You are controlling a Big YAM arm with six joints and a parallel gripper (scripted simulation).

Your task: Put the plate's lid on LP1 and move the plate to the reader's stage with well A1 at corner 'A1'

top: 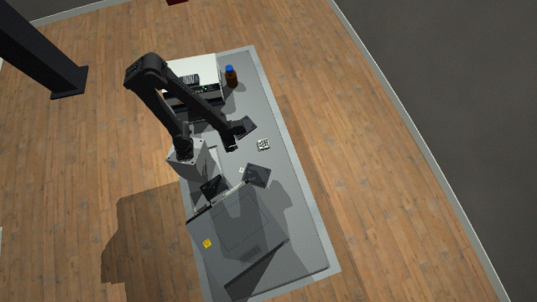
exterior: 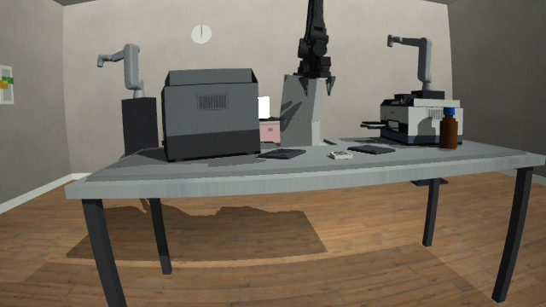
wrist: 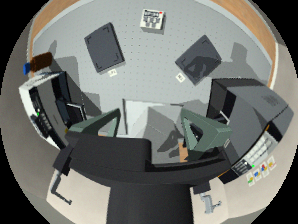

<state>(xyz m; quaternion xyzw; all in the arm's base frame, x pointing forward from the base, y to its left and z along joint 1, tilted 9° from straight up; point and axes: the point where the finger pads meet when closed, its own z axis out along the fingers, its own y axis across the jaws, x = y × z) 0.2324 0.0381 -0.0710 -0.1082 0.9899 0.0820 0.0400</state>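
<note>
My hand is 21 cm past the lidded plate, 31 cm to the right of it and 14 cm above it. Also, from my hand: brown capped bottle (6 cm ahead, 60 cm to the left, 12 cm below).
</note>
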